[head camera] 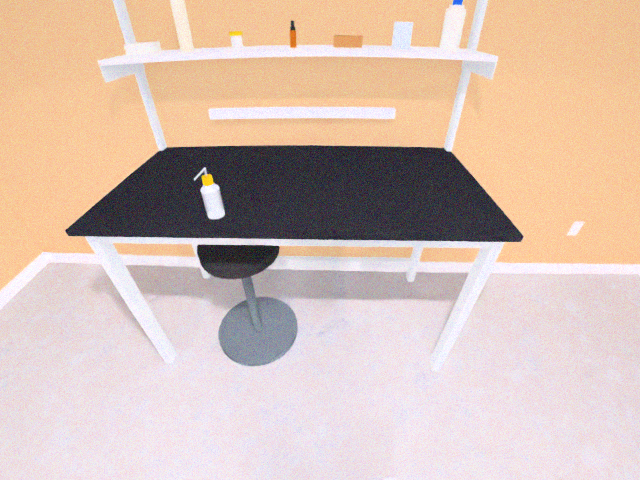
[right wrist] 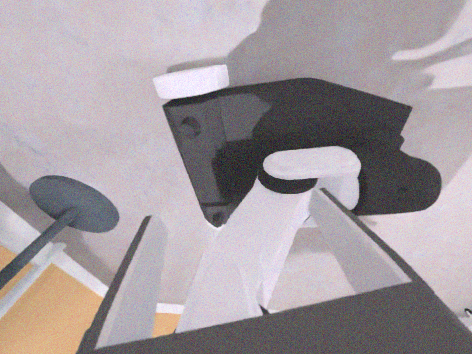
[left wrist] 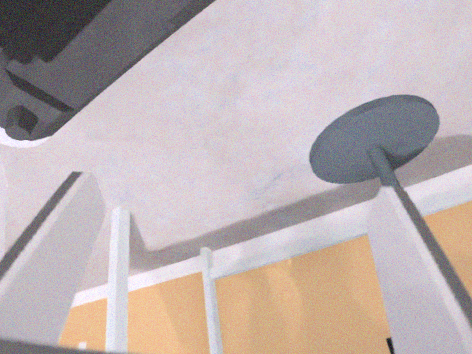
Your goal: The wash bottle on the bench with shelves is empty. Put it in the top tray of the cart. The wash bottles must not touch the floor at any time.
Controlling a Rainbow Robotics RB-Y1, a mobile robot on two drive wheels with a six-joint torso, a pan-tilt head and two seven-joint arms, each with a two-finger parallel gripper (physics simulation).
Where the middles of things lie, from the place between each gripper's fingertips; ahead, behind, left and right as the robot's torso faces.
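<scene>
My right gripper: far below the wash bottle (head camera: 210, 192), far short of it, far to the right of it.
Wash bottle: far above my left hand, far ahead of it, a little to the left of it.
</scene>
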